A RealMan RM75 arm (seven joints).
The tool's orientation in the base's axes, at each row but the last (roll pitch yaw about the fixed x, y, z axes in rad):
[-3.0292, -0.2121, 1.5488]
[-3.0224, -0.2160, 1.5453]
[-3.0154, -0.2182, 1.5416]
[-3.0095, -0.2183, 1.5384]
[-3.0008, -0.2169, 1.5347]
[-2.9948, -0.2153, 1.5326]
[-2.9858, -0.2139, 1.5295]
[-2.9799, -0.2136, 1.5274]
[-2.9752, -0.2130, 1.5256]
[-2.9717, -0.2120, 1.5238]
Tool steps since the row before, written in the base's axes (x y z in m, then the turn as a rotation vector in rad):
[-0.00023, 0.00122, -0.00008, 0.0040, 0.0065, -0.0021]
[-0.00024, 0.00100, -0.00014, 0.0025, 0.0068, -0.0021]
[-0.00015, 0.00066, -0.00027, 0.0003, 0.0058, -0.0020]
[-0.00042, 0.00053, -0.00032, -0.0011, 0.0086, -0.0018]
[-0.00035, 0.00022, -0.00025, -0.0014, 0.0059, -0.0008]
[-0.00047, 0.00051, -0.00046, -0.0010, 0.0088, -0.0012]
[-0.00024, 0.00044, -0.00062, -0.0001, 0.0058, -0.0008]
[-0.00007, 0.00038, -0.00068, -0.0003, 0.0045, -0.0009]
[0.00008, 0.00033, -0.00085, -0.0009, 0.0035, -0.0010]
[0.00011, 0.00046, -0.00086, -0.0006, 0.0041, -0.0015]
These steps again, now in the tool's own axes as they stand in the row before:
[0.00117, -0.00022, 0.00036, 0.0060, 0.0042, 0.0030]
[0.00094, -0.00022, 0.00038, 0.0063, 0.0027, 0.0032]
[0.00058, -0.00012, 0.00042, 0.0052, 0.0005, 0.0032]
[0.00043, -0.00038, 0.00048, 0.0080, -0.0009, 0.0038]
[0.00015, -0.00031, 0.00034, 0.0055, -0.0013, 0.0022]
[0.00038, -0.00040, 0.00062, 0.0083, -0.0009, 0.0032]
[0.00029, -0.00015, 0.00073, 0.0055, 0.0000, 0.0020]
[0.00022, 0.00003, 0.00075, 0.0042, -0.0002, 0.0019]
[0.00015, 0.00021, 0.00088, 0.0032, -0.0008, 0.0019]
[0.00027, 0.00025, 0.00091, 0.0037, -0.0004, 0.0024]

